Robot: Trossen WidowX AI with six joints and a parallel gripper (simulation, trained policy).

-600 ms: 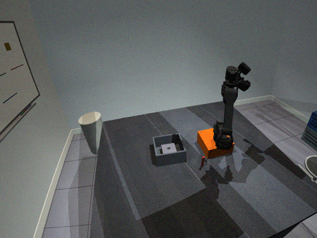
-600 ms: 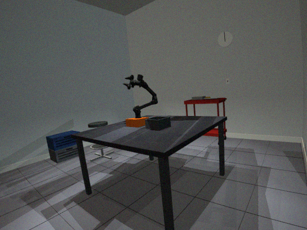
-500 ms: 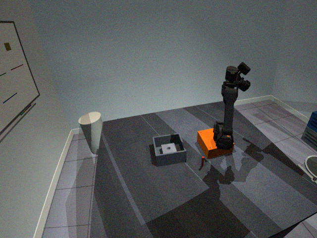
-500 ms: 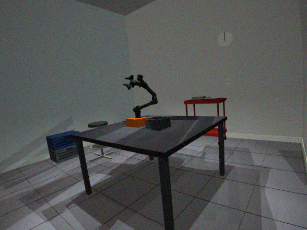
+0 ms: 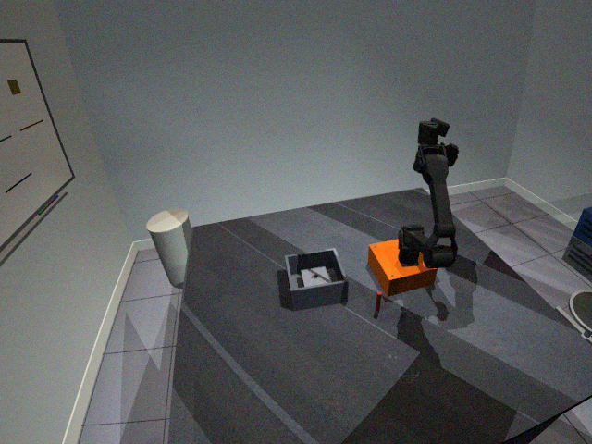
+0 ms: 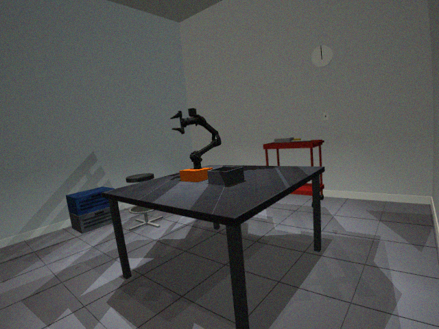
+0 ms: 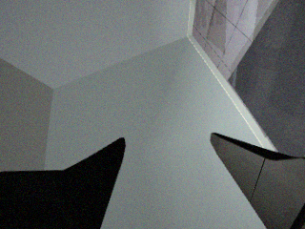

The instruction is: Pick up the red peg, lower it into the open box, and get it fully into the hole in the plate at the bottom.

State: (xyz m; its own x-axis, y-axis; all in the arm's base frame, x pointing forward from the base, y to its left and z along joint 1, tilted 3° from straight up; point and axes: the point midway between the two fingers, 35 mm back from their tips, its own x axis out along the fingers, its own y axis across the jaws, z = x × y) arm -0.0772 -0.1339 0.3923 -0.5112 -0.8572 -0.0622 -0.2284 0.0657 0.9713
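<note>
Now: the red peg 440 mm below my gripper tip, 290 mm to the left of it and 250 mm ahead of it. Round my gripper tip: plate: 450 mm ahead, 430 mm below, 150 mm to the left; grey box: 450 mm below, 450 mm ahead, 150 mm to the left.
</note>
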